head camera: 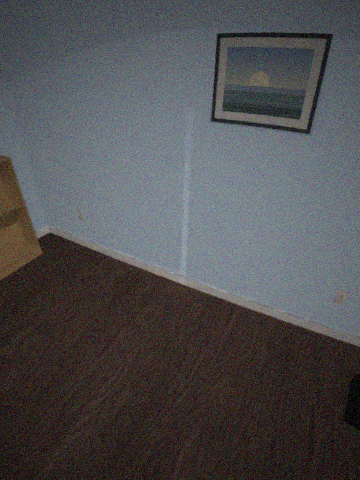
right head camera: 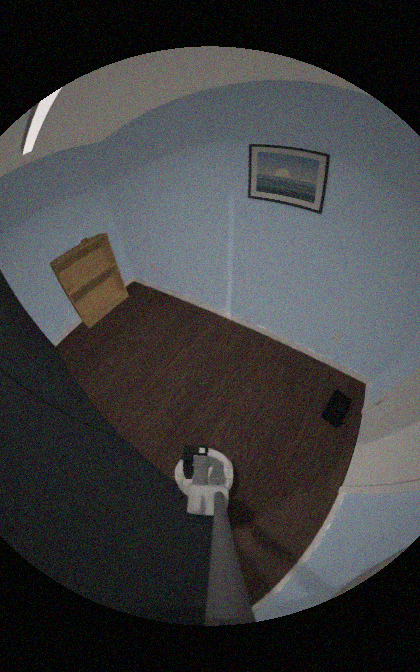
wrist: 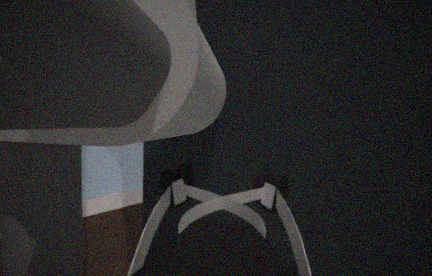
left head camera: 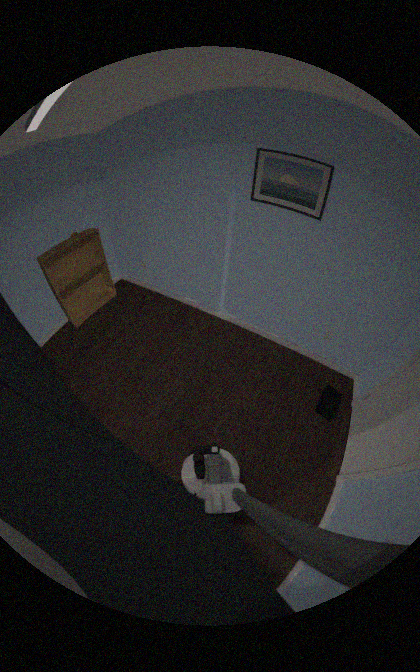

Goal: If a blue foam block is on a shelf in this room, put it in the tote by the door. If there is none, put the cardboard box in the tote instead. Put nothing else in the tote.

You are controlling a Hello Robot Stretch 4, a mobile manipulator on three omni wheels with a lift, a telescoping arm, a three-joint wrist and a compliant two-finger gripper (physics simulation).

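Places are measured from the robot's base along level axes (x ahead, y left, z up), in metres.
Pixels of known places: gripper, fingertip midpoint: (wrist: 223, 179) (left head camera: 203, 500).
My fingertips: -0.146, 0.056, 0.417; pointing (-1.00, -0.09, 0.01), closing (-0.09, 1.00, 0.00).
Observation:
Behind a point stands the place of what it marks, as x, y, z.
My gripper (wrist: 223, 179) @[-0.146, 0.056, 0.417] is open in the wrist view, its two fingertips apart with a dark surface behind them. A black tote (head camera: 354, 406) @[0.515, -1.157, -0.024] (left head camera: 329, 402) @[0.504, -1.262, -0.024] (right head camera: 336, 408) @[0.505, -1.243, -0.025] stands on the floor at the right, near the pale door. A light wooden shelf unit (head camera: 26, 215) @[2.152, 1.396, 0.453] (left head camera: 104, 261) @[2.154, 1.398, 0.544] (right head camera: 115, 265) @[2.152, 1.395, 0.536] stands at the left by the far corner. A small brown thing (left head camera: 75, 235) @[2.001, 1.619, 1.043] (right head camera: 85, 241) @[1.988, 1.612, 1.042] shows on its top; I cannot tell what it is. I can make out no blue foam block or cardboard box for certain. The picture is dim and grainy.
A large dark panel or cabinet (left head camera: 75, 475) @[0.001, 0.405, 1.052] (right head camera: 100, 475) @[-0.035, 0.341, 0.859] (wrist: 340, 110) @[-0.138, 0.163, 0.489] fills the left and lower left of the side head views, close beside my base. A pale door (left head camera: 385, 445) @[-0.104, -1.283, 0.530] (right head camera: 390, 452) @[-0.057, -1.311, 0.500] is at the right. A framed picture (head camera: 265, 82) @[1.451, -0.511, 1.581] hangs on the blue wall (head camera: 115, 150) @[1.995, 0.388, 1.092].

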